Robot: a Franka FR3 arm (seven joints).
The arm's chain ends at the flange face. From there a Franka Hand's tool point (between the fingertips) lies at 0.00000 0.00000 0.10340 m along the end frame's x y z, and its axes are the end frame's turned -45 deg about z.
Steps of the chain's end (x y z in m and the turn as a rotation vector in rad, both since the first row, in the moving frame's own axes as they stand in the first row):
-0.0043, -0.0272, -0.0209, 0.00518, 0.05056, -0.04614
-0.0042, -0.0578, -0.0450, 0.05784, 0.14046, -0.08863
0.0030, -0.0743, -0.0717, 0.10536, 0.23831, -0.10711
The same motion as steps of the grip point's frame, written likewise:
0.0203, -0.0191, -0.0210, -0.03209, 0.03941, -0.04614
0.0526, -0.0385, -0.0462, -0.05842, 0.14022, -0.08863
0.0800, -0.0422, -0.0752, -0.09401, 0.24301, -0.10711

